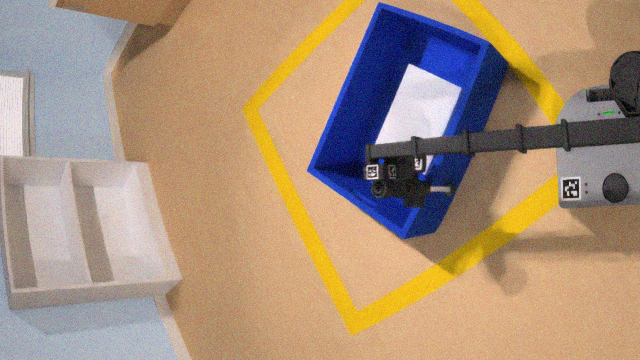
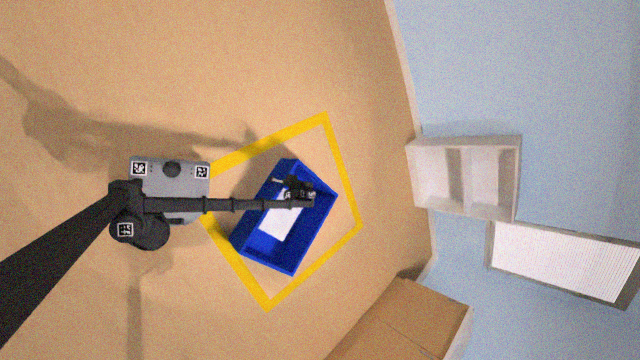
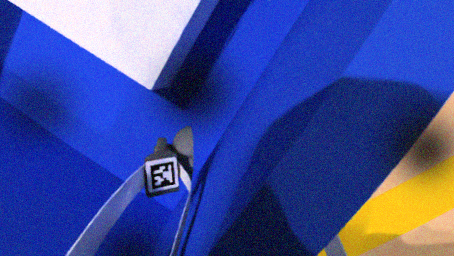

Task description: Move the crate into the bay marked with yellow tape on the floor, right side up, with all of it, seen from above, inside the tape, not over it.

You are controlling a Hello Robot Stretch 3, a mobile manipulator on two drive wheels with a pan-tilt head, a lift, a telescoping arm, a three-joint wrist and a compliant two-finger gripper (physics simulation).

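Places are measured from the robot's base along level axes (x up, y back, z right), in centimetres.
Pixels of known places: gripper, fingertip midpoint: (image 1: 443, 188) (image 2: 275, 179); robot's base at its link origin: (image 1: 613, 187) (image 2: 171, 168).
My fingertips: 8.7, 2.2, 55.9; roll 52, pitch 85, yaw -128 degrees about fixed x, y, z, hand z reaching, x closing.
Observation:
Ahead of a thing's pixels: the offset from my fingertips to its top centre, as dx, dy, dz. "spot": to the spot under its first point.
The blue crate @(+13.4, +22.6, +8.1) (image 1: 477, 95) (image 2: 300, 240) (image 3: 290, 90) is upright, open side up, with a white box @(-1.5, +22.6, +8.1) (image 1: 417, 107) (image 2: 280, 222) (image 3: 125, 30) inside. It lies within the outline of yellow tape @(spot: -8.5, -5.4, +64.4) (image 1: 298, 210) (image 2: 343, 172) (image 3: 405, 215). Its corner nearest the base visually meets the tape's inner edge; the angle hides whether its footprint overlaps. My gripper (image 1: 429, 190) (image 2: 281, 181) (image 3: 227, 149) is shut on the crate's long wall nearest the base, one finger inside and the other outside, largely hidden. I cannot tell whether the crate's bottom touches the floor.
My grey base (image 1: 592, 165) (image 2: 170, 187) stands at the tape's near corner, covering part of it. A white two-compartment shelf (image 1: 50, 297) (image 2: 465, 141) is at the blue wall beyond the bay. A brown cabinet (image 1: 110, 7) (image 2: 400, 320) stands to one side along the wall.

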